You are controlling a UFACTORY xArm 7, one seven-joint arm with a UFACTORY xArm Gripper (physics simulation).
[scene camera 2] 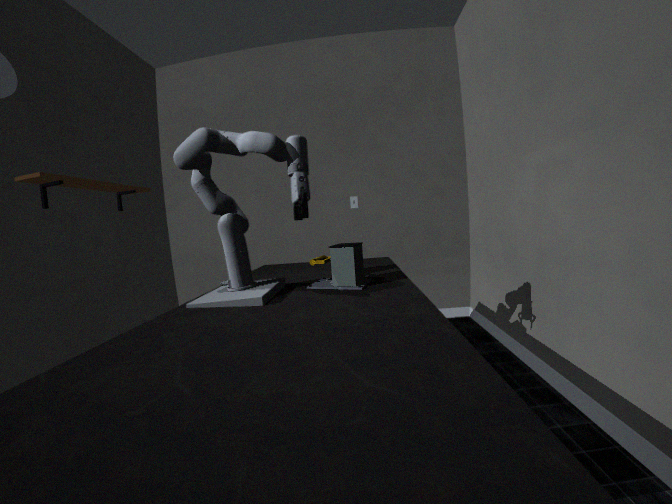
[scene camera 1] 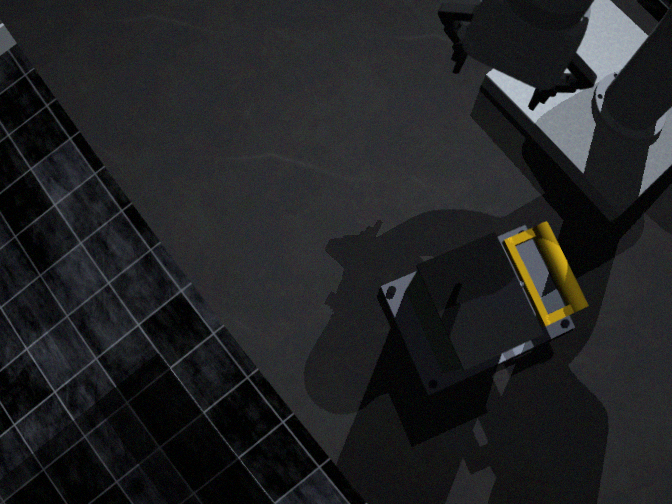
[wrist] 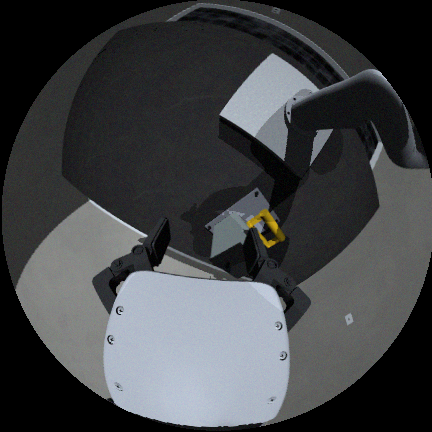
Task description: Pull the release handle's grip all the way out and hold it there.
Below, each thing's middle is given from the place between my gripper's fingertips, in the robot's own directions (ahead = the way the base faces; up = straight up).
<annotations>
Right now the base plate (scene camera 1: 420,351) is 28 cm below my hand, 16 cm to the left of it and 14 cm ahead of it.
</annotations>
